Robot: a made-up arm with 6 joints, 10 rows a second.
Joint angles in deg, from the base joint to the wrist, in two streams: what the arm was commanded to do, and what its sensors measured. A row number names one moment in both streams.
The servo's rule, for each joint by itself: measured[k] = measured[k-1] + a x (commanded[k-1-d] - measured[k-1]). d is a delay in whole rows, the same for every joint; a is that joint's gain. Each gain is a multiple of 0.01, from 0.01 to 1. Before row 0 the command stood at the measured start. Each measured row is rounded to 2 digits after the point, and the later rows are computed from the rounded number. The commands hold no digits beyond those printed.
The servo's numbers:
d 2
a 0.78 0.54 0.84 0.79 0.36 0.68
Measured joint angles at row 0:
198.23, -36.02, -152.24, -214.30, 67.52, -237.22
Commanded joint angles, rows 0 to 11:
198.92, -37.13, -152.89, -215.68, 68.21, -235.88
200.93, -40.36, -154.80, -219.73, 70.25, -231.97
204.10, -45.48, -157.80, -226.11, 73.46, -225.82
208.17, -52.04, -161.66, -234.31, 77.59, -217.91
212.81, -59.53, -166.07, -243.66, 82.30, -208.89
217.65, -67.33, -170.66, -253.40, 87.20, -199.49
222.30, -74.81, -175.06, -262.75, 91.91, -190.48
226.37, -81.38, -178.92, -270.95, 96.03, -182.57
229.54, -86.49, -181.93, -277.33, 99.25, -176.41
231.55, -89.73, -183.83, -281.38, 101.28, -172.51
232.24, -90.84, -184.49, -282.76, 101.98, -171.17
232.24, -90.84, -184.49, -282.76, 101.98, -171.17
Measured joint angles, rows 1 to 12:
198.23, -36.02, -152.24, -214.30, 67.52, -237.22
198.23, -36.02, -152.24, -214.30, 67.52, -237.22
198.77, -36.62, -152.79, -215.39, 67.77, -236.31
200.45, -38.64, -154.48, -218.82, 68.66, -233.36
203.30, -42.33, -157.27, -224.58, 70.39, -228.23
207.10, -47.57, -160.96, -232.27, 72.98, -221.21
211.55, -54.03, -165.25, -241.27, 76.34, -212.83
216.31, -61.21, -169.79, -250.85, 80.25, -203.76
220.98, -68.55, -174.22, -260.25, 84.45, -194.73
225.18, -75.48, -178.17, -268.70, 88.62, -186.46
228.58, -81.43, -181.33, -275.52, 92.45, -179.63
230.90, -85.91, -183.43, -280.15, 95.63, -174.79

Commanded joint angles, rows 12 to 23:
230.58, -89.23, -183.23, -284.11, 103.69, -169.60
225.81, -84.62, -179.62, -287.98, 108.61, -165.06
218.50, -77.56, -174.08, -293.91, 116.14, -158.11
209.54, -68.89, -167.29, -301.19, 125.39, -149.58
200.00, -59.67, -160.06, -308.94, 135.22, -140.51
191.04, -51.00, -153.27, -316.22, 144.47, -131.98
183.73, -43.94, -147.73, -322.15, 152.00, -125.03
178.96, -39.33, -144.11, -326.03, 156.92, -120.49
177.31, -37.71, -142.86, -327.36, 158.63, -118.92
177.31, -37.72, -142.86, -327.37, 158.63, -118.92
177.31, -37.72, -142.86, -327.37, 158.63, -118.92
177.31, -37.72, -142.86, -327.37, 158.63, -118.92
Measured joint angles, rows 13 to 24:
231.95, -88.57, -184.32, -282.21, 97.92, -172.33
232.18, -89.80, -184.46, -282.64, 99.38, -171.54
230.93, -89.49, -183.43, -283.80, 100.93, -170.22
226.94, -86.86, -180.23, -287.10, 103.69, -166.71
220.36, -81.84, -175.06, -292.48, 108.17, -160.86
211.92, -74.85, -168.53, -299.36, 114.37, -153.19
202.62, -66.65, -161.42, -306.93, 121.88, -144.57
193.59, -58.20, -154.57, -314.27, 130.01, -136.01
185.90, -50.50, -148.82, -320.50, 137.93, -128.54
180.49, -44.47, -144.86, -324.87, 144.77, -123.07
178.01, -40.82, -143.18, -326.84, 149.76, -120.25
177.46, -39.15, -142.91, -327.26, 152.95, -119.35

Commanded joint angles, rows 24 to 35:
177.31, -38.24, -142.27, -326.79, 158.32, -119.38
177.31, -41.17, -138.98, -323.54, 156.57, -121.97
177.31, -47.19, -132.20, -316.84, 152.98, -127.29
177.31, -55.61, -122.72, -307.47, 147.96, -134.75
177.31, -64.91, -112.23, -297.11, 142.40, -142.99
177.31, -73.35, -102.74, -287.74, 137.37, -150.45
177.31, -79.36, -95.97, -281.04, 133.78, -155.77
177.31, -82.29, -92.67, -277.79, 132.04, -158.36
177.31, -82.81, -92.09, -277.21, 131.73, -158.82
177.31, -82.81, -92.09, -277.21, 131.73, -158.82
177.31, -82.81, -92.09, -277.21, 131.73, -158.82
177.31, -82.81, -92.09, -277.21, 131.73, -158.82
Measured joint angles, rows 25 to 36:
177.34, -38.38, -142.87, -327.35, 154.99, -119.06
177.32, -38.02, -142.86, -327.37, 156.30, -118.96
177.31, -38.14, -142.36, -326.91, 157.03, -119.25
177.31, -39.78, -139.52, -324.25, 156.86, -121.10
177.31, -43.78, -133.37, -318.40, 155.46, -125.31
177.31, -50.17, -124.42, -309.77, 152.76, -131.73
177.31, -58.13, -114.18, -299.77, 149.03, -139.39
177.31, -66.35, -104.57, -290.27, 144.83, -146.91
177.31, -73.38, -97.35, -282.98, 140.85, -152.93
177.31, -78.19, -93.42, -278.88, 137.68, -156.62
177.31, -80.68, -92.30, -277.56, 135.54, -158.12
177.31, -81.83, -92.12, -277.28, 134.17, -158.60

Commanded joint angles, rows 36 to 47:
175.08, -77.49, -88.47, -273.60, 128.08, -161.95
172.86, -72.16, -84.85, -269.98, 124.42, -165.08
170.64, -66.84, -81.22, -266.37, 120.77, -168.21
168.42, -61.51, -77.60, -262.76, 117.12, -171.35
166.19, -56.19, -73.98, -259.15, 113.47, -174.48
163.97, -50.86, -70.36, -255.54, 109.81, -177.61
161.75, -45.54, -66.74, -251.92, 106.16, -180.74
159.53, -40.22, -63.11, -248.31, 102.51, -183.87
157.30, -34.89, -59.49, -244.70, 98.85, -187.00
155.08, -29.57, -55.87, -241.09, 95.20, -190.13
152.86, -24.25, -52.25, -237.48, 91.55, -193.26
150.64, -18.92, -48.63, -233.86, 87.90, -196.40
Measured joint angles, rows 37 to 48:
177.31, -82.36, -92.09, -277.22, 133.29, -158.75
177.31, -82.60, -92.09, -277.21, 132.73, -158.80
175.57, -79.84, -89.05, -274.36, 131.06, -160.94
173.46, -75.69, -85.52, -270.90, 128.67, -163.76
171.26, -70.91, -81.91, -267.32, 125.83, -166.79
169.04, -65.83, -78.29, -263.72, 122.69, -169.89
166.82, -60.62, -74.67, -260.11, 119.37, -173.01
164.60, -55.35, -71.05, -256.50, 115.93, -176.14
162.38, -50.05, -67.43, -252.88, 112.41, -179.27
160.16, -44.74, -63.80, -249.27, 108.85, -182.40
157.93, -39.42, -60.18, -245.66, 105.25, -185.53
155.71, -34.10, -56.56, -242.05, 101.63, -188.66

